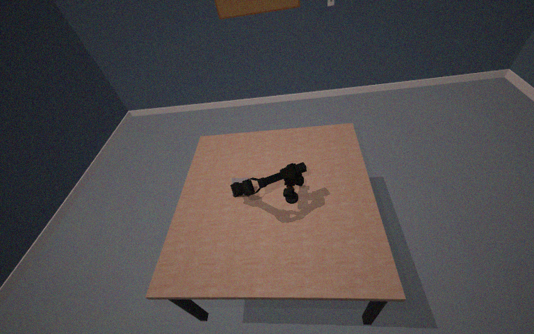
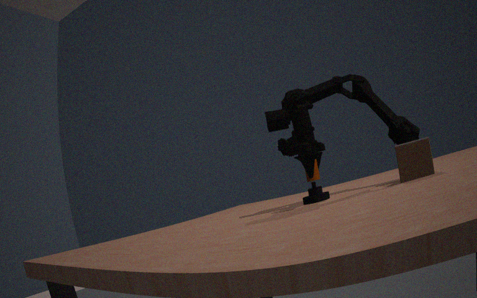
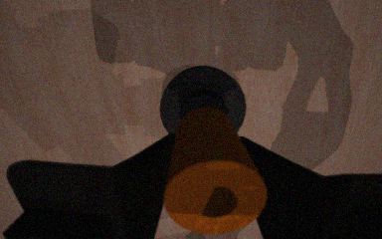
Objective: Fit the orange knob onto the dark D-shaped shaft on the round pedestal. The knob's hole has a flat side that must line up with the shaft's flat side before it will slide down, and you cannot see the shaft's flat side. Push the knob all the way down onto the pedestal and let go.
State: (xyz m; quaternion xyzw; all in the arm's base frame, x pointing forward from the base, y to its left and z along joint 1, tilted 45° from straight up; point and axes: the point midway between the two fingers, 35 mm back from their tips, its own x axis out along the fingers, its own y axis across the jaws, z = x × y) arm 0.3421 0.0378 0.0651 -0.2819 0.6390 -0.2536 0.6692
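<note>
Right now the orange knob is 2 cm above my gripper tip. From my gripper tip the other things lie so: dark round pedestal: 4 cm below.
</note>
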